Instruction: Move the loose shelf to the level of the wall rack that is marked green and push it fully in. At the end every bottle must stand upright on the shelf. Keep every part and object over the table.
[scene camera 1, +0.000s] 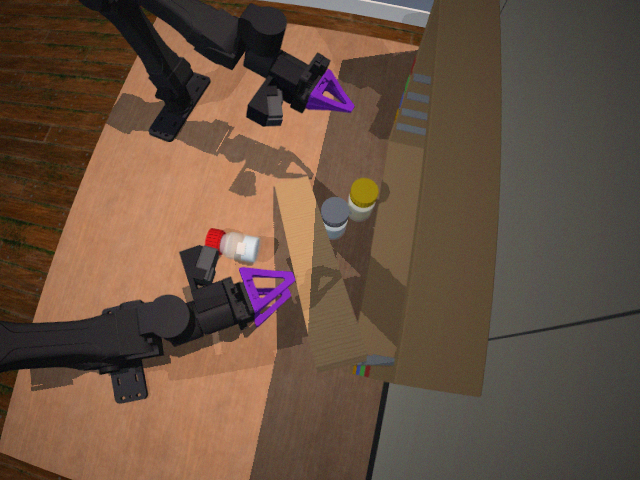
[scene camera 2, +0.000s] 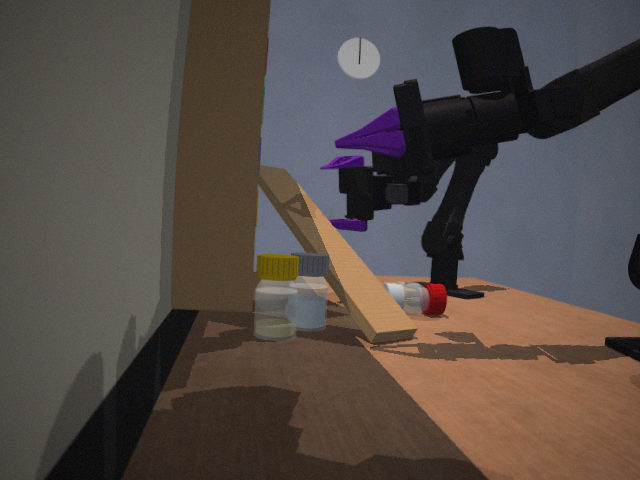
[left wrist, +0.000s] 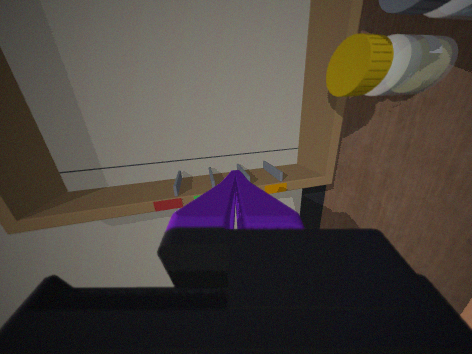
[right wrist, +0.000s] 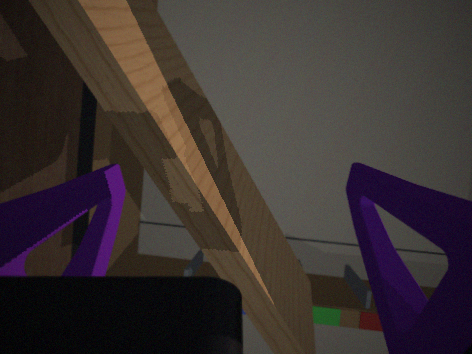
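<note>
The loose shelf (scene camera 1: 336, 325) (scene camera 2: 356, 279) (right wrist: 150, 85) is steeply tilted, its low end on the table and its high end by the rack side. The wall rack (scene camera 1: 460, 206) (scene camera 2: 222, 155) (left wrist: 320, 100) has a green mark (scene camera 2: 263, 105) (right wrist: 326, 316). Yellow-capped (scene camera 1: 363, 193) (scene camera 2: 276, 310) (left wrist: 410, 65) and grey-capped (scene camera 1: 334, 211) (scene camera 2: 310, 304) bottles stand upright on the table. A red-capped bottle (scene camera 1: 240, 246) (scene camera 2: 434, 298) lies on its side. My left gripper (scene camera 1: 353, 108) (scene camera 2: 337, 143) (left wrist: 235, 176) is shut and empty. My right gripper (scene camera 1: 292, 286) (right wrist: 235, 176) is open around the shelf's line of sight, not gripping it.
Grey brackets (scene camera 1: 415, 113) line the rack's inner side, beside red (left wrist: 168, 204) and orange (left wrist: 276, 188) marks. The two standing bottles are between the shelf and the rack. The red-capped bottle is close to the right arm. A dark gap (scene camera 2: 118, 382) runs between table and wall.
</note>
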